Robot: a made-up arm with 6 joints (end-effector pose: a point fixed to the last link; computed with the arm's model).
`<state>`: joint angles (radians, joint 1 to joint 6).
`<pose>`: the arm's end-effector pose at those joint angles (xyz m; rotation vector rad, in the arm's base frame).
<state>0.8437 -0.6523 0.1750 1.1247 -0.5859 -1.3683</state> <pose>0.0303 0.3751 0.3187 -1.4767 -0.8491 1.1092</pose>
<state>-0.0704 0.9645 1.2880 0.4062 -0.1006 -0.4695</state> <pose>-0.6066 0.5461 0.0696 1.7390 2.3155 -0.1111</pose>
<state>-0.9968 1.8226 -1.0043 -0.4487 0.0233 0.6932</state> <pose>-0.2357 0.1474 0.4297 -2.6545 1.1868 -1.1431</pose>
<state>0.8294 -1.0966 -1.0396 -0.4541 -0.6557 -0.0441</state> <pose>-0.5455 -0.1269 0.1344 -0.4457 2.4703 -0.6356</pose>
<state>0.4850 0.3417 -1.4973 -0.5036 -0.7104 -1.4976</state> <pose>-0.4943 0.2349 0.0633 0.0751 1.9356 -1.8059</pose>
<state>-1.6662 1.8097 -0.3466 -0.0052 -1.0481 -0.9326</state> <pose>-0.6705 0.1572 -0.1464 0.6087 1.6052 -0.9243</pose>
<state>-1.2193 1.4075 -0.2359 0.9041 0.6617 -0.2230</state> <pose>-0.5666 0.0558 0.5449 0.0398 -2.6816 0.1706</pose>
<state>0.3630 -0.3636 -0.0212 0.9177 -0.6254 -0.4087</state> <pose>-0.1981 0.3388 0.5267 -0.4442 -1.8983 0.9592</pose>
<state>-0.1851 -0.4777 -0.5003 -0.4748 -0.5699 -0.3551</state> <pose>-0.5607 -0.0690 0.1187 0.0057 2.8370 0.1169</pose>
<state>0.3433 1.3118 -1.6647 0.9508 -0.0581 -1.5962</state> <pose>-0.4400 0.2797 -0.4693 0.2984 -0.7474 -2.6257</pose>
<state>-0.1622 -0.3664 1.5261 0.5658 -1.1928 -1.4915</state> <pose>0.0458 0.1930 0.3219 -1.4152 -0.5518 0.6086</pose>
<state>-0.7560 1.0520 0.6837 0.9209 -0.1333 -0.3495</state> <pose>-0.5473 0.2583 0.5094 -0.7208 -2.4587 0.3054</pose>
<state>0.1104 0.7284 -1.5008 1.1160 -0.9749 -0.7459</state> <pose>-0.5953 0.5259 -0.0273 0.8275 0.2742 2.9669</pose>
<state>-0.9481 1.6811 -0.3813 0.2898 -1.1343 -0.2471</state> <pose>-0.7616 0.2387 -0.0123 -0.1991 1.1444 -2.2726</pose>
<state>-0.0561 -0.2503 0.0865 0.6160 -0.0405 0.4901</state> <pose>-0.4091 -0.1766 0.4084 0.3809 -2.6511 -0.5749</pose>
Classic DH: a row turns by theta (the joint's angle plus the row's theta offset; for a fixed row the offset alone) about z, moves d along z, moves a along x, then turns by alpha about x. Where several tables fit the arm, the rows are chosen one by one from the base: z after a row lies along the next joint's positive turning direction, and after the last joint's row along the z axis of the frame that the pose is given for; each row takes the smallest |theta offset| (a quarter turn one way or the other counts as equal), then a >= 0, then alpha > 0; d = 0 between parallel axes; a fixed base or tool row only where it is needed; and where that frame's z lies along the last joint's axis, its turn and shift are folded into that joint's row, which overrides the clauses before.
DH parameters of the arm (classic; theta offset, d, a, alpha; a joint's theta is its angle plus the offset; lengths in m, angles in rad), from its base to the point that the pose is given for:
base (fixed): -1.4414 0.1061 -0.1144 2.0176
joint 1: -0.0728 0.3185 -0.019 -0.6243
joint 2: 0.4011 -0.1503 -0.0417 2.0293
joint 3: -1.4532 -0.1564 0.0761 1.6937
joint 4: -1.2438 -0.0868 -0.0618 -1.7213
joint 5: -0.9802 -0.2061 0.0218 -1.3883
joint 6: -1.1757 0.0502 -0.274 2.6945
tool (fixed): -2.7084 -0.194 0 0

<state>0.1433 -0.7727 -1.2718 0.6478 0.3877 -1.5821</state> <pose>-0.0937 0.1558 0.4969 -0.5247 -1.8474 0.9713</pose>
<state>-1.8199 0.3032 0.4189 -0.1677 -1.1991 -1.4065</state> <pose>-0.4470 0.0645 0.4058 -1.1291 -2.2523 -0.0112</pose>
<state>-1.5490 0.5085 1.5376 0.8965 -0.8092 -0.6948</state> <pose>-0.1957 -0.2497 0.4547 -0.1308 -1.5566 -0.2748</pose>
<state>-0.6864 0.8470 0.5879 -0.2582 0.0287 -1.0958</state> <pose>-0.6493 0.2711 0.1881 1.4981 2.6780 0.3715</pose>
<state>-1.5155 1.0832 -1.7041 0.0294 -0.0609 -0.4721</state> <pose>-0.3561 -0.1319 0.4868 -1.7463 1.7127 -0.9803</pose>
